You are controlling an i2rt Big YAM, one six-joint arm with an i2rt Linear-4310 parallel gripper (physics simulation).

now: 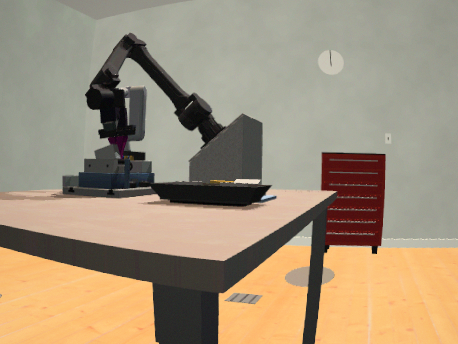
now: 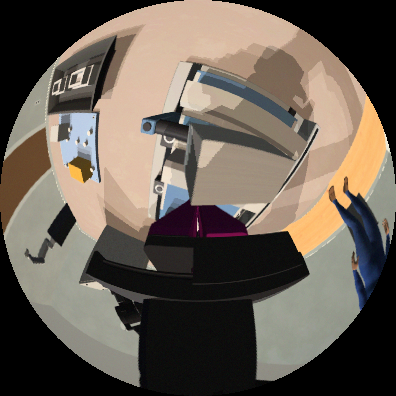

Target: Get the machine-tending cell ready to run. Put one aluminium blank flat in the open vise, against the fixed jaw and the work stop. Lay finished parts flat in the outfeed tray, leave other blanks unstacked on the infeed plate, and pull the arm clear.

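Seen in the pictures: arm's base, link origin: [image 1: 218,141].
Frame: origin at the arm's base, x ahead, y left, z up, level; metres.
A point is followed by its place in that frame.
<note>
A grey aluminium blank [image 1: 105,152] @(x 0.506, y -0.123, z -0.060 m) [image 2: 242,167] @(x 0.496, y -0.126, z -0.044 m) lies tilted across the top of the vise [image 1: 102,180] @(x 0.549, y -0.098, z -0.133 m) [image 2: 245,90] @(x 0.546, y -0.119, z -0.114 m), not flat between the jaws. My gripper [image 1: 121,157] @(x 0.432, y -0.123, z -0.086 m) [image 2: 197,196] @(x 0.432, y -0.123, z -0.086 m) is shut and empty. Its magenta fingertips point down beside the blank's edge; whether they touch it I cannot tell. The blank hides part of the jaw gap. The black outfeed tray [image 1: 210,193] @(x 0.594, y 0.221, z -0.148 m) [image 2: 75,103] @(x 0.483, y 0.154, z -0.146 m) holds two pocketed parts [image 2: 80,77] @(x 0.537, y 0.149, z -0.142 m) [image 2: 58,86]. Another grey blank [image 2: 61,132] @(x 0.415, y 0.209, z -0.139 m) stands on the light blue infeed plate [image 1: 269,198] @(x 0.372, y 0.286, z -0.168 m) [image 2: 91,121] @(x 0.441, y 0.111, z -0.165 m).
A yellow block [image 2: 79,170] @(x 0.342, y 0.119, z -0.130 m) is on the infeed plate. A blue bracket [image 2: 147,125] @(x 0.487, y -0.063, z -0.074 m) with a dark cylinder [image 2: 172,129] @(x 0.489, y -0.081, z -0.078 m) juts from the vise's side. The grey slanted arm pedestal [image 1: 227,155] @(x 0.070, y 0.059, z -0.052 m) stands behind the tray. The table edge [image 1: 220,272] @(x 1.065, y 0.428, z -0.184 m) is at the front.
</note>
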